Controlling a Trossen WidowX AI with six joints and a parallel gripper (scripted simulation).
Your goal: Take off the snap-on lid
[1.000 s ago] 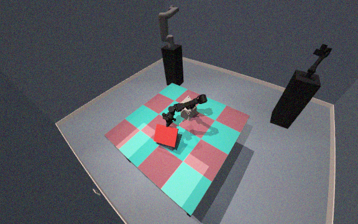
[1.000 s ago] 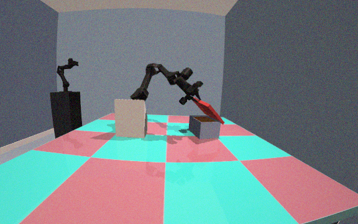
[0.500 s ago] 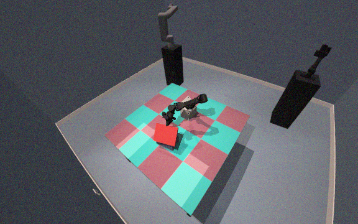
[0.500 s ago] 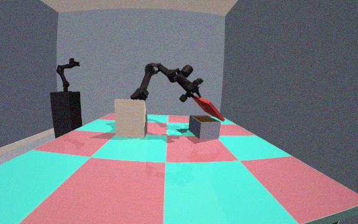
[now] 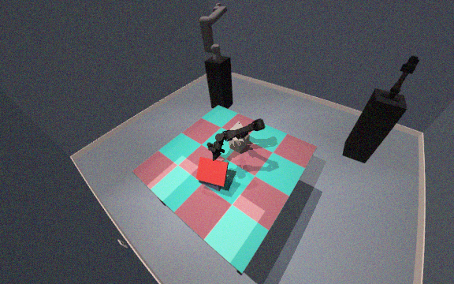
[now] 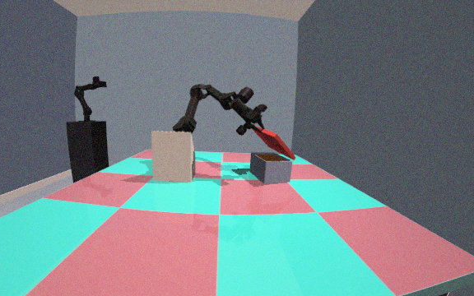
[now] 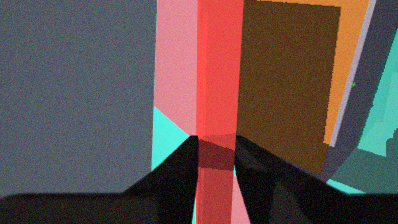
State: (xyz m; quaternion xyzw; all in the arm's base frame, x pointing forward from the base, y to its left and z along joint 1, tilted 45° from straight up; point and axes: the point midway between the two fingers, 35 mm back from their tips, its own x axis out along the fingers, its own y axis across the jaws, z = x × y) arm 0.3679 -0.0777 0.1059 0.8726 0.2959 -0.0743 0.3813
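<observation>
Now: the red lid 6 cm ahead of my gripper tip, 2 cm to the left of it and 5 cm below it. From my gripper tip the other things lie so: grey storage box (5 cm ahead, 1 cm to the right, 18 cm below).
</observation>
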